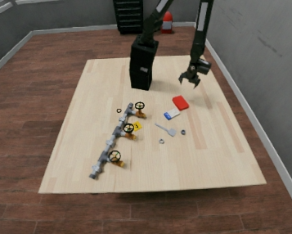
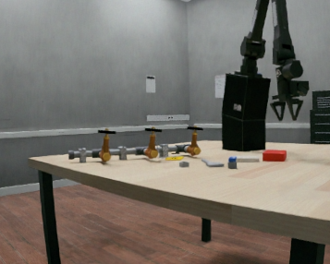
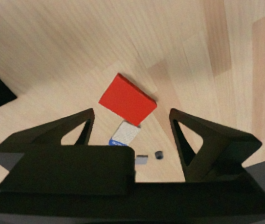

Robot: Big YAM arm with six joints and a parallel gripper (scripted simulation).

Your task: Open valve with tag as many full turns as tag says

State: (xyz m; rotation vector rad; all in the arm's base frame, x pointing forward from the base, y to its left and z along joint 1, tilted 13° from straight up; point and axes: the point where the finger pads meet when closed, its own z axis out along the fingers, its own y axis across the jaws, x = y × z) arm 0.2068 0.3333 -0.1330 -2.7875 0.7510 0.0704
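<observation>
My hand is 140 mm above the red block, 40 mm short of it and 30 mm to the left of it. From my hand the other things lie so: blue-and-white block: 150 mm below, 140 mm ahead, 110 mm to the right; grey flat tool: 280 mm ahead, 160 mm to the right, 150 mm below; grey part: 300 mm ahead, 150 mm below, 50 mm to the right.
</observation>
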